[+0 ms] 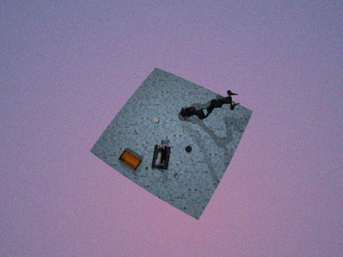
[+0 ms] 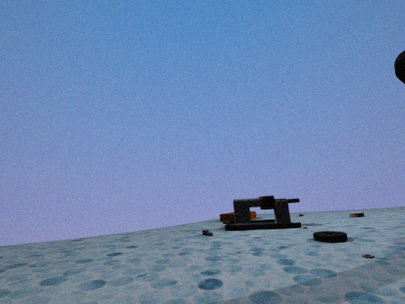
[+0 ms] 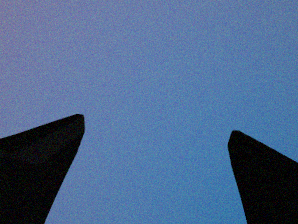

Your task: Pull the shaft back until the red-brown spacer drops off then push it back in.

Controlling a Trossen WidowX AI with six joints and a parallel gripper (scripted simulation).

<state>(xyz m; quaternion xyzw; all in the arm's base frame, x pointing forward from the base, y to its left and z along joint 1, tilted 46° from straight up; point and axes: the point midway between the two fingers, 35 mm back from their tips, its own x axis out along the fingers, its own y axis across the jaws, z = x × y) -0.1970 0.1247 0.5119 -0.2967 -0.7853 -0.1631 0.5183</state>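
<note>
Now: the dark shaft 650 mm ahead of my gripper tip, 520 mm to the right of it and 260 mm below it. From my gripper tip the other things lie so: thin dark rod (680 mm ahead, 680 mm to the right, 340 mm below); dark disc (530 mm ahead, 290 mm to the right, 330 mm below); orange tray (860 mm ahead, 760 mm to the right, 330 mm below).
</note>
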